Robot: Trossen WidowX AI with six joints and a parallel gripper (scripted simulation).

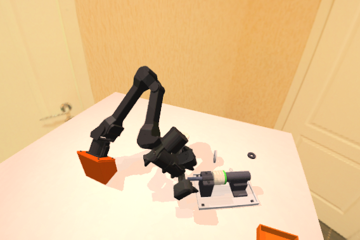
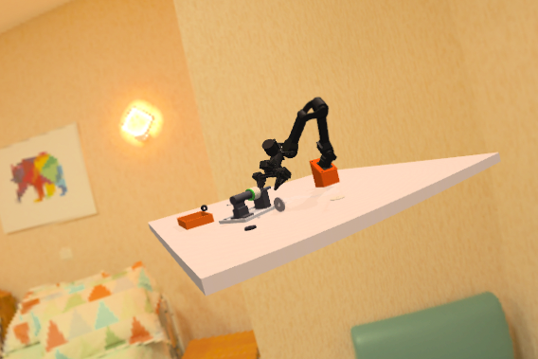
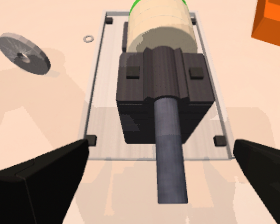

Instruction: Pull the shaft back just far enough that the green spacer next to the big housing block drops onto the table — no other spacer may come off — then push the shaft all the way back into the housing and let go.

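Now: gripper tip 60 mm short of the grey shaft, 20 mm to the right of it and 10 mm below it. Also, from my gripper tip: grey washer: 60 mm ahead, 180 mm to the left, 40 mm below; orange tray: 290 mm ahead, 180 mm to the right, 60 mm below; green spacer: 100 mm ahead, 40 mm to the left, 10 mm above.
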